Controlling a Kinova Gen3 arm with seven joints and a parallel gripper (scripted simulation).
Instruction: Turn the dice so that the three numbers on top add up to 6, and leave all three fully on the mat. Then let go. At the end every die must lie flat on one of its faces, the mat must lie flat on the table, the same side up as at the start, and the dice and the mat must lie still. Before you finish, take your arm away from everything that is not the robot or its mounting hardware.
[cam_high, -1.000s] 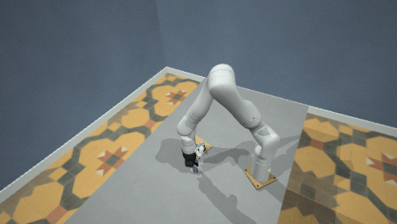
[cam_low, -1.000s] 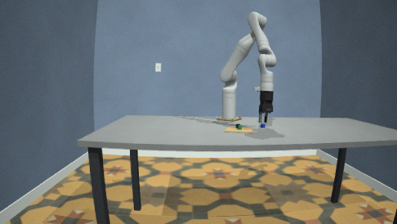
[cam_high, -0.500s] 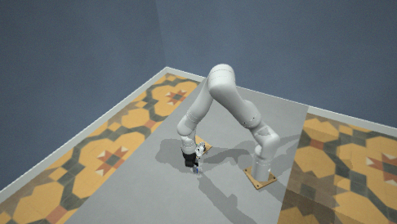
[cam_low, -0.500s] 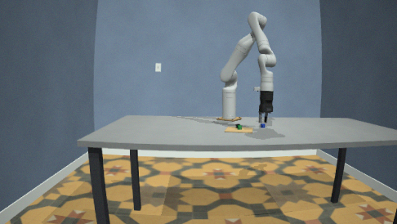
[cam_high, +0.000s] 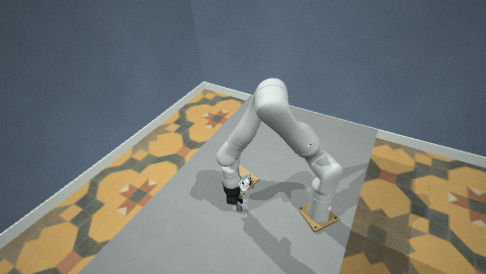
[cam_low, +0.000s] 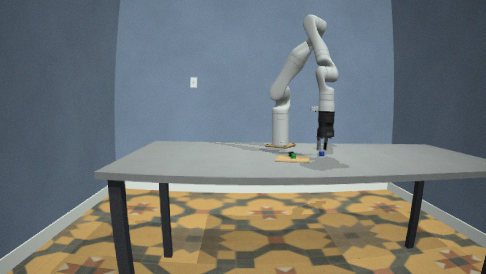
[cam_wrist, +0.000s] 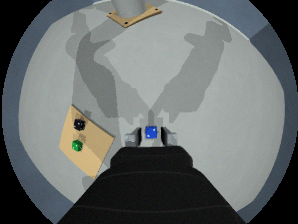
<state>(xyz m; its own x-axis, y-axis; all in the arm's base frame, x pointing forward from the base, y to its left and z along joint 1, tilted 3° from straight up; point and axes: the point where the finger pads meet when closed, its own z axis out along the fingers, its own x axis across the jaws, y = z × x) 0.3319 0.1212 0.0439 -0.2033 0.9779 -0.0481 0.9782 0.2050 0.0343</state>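
Right now the blue die is 40 mm below my hand. From my hand the other things lie so: black die: 20 mm ahead, 150 mm to the right, 30 mm below; then green die: 70 mm ahead, 160 mm to the right, 30 mm below; then tan mat: 70 mm ahead, 160 mm to the right, 40 mm below.
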